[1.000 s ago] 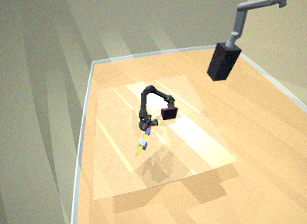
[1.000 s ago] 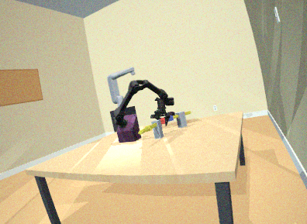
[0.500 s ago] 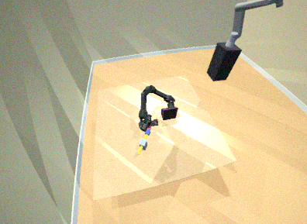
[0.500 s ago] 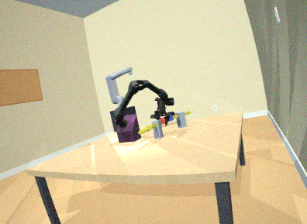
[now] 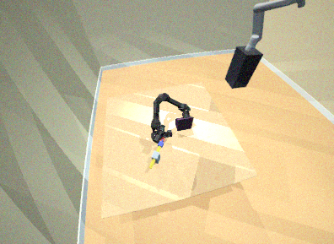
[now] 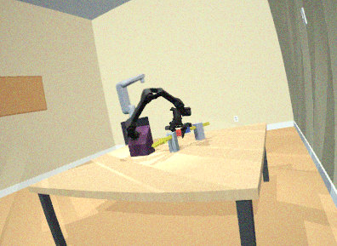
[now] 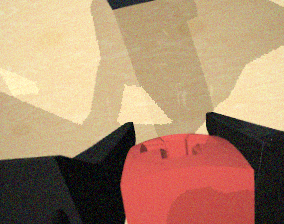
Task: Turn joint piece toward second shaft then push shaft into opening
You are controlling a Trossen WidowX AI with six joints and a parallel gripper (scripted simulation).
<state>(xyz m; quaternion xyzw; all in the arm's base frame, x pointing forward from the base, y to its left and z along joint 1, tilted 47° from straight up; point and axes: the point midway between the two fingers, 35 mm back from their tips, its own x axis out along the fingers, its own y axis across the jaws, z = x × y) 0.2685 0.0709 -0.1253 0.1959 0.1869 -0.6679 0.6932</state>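
My gripper tip is now 20 mm to the right of the red joint piece and 40 mm below it.
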